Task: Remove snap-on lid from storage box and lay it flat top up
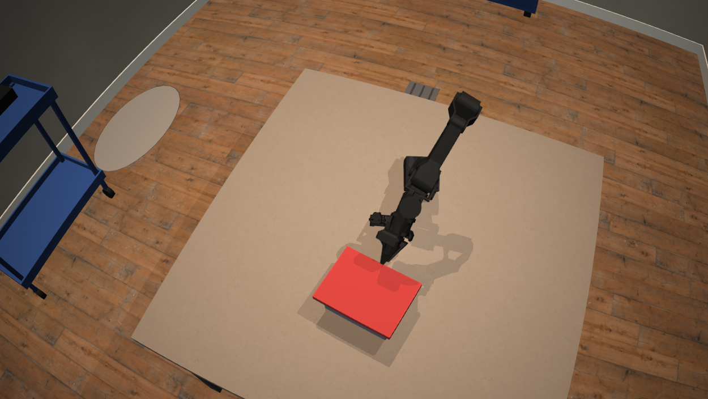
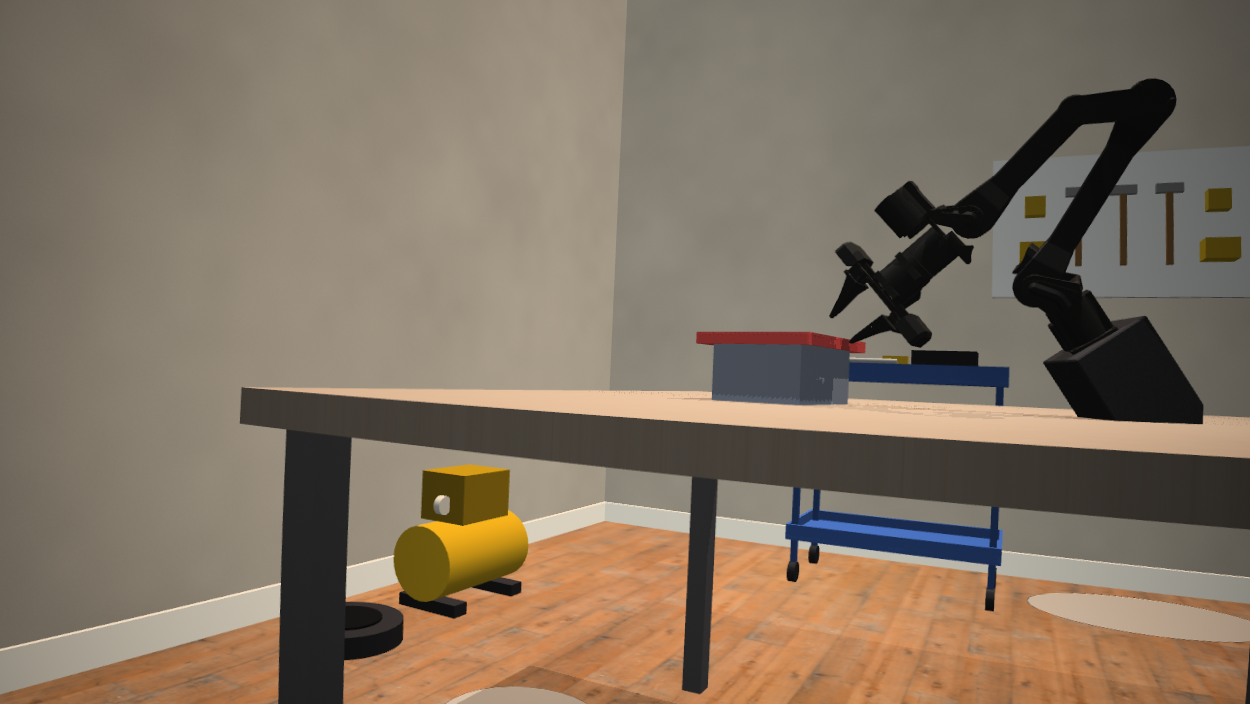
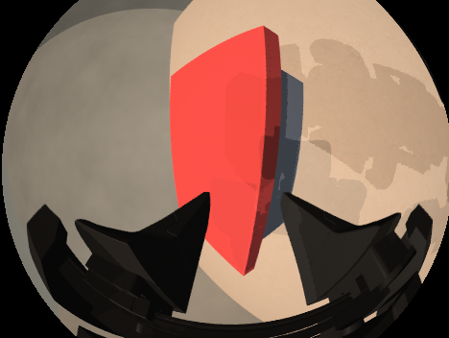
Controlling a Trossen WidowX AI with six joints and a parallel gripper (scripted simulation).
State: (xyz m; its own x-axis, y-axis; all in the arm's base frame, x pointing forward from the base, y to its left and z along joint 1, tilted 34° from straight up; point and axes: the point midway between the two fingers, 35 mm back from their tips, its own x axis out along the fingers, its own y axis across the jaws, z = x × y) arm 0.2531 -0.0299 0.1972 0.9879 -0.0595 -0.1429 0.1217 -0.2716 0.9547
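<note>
Now: hand 12 cm short of the red lid, 4 cm above it and 1 cm to the left of it. The rest, counted from my hand: storage box (12 cm ahead, 9 cm below, 1 cm to the right).
</note>
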